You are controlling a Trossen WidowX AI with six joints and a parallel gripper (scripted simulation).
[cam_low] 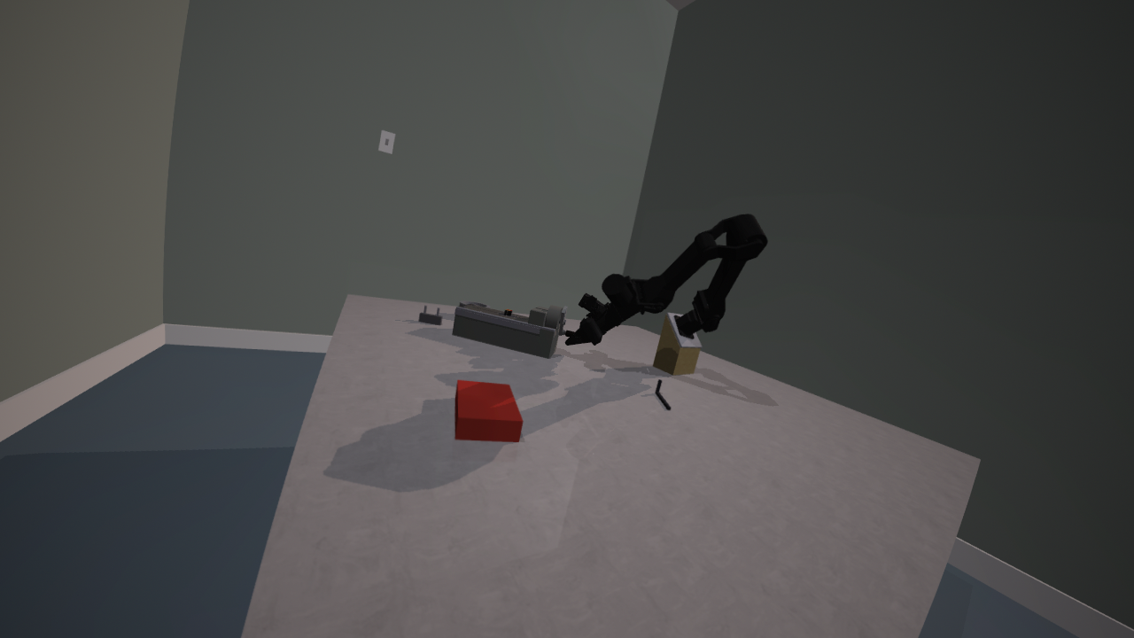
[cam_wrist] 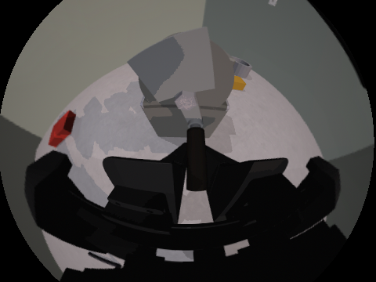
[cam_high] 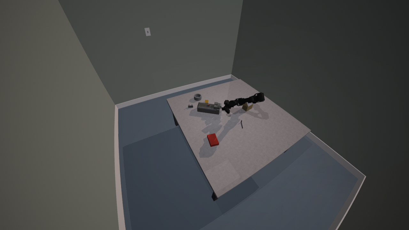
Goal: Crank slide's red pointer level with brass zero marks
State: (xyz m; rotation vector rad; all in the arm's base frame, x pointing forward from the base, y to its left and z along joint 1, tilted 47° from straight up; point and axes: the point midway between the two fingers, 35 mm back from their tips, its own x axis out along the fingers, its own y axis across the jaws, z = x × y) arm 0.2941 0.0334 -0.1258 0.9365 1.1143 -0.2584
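The black crank handle lies 10 mm behind my gripper tip, 10 mm to the left of it and 30 mm above it. The rest, counted from my gripper tip: yellow block 90 mm ahead, 230 mm to the right, 20 mm below; red pointer 130 mm ahead, 90 mm to the right, 50 mm above; black bent key 100 mm behind, 260 mm to the left, 20 mm below.
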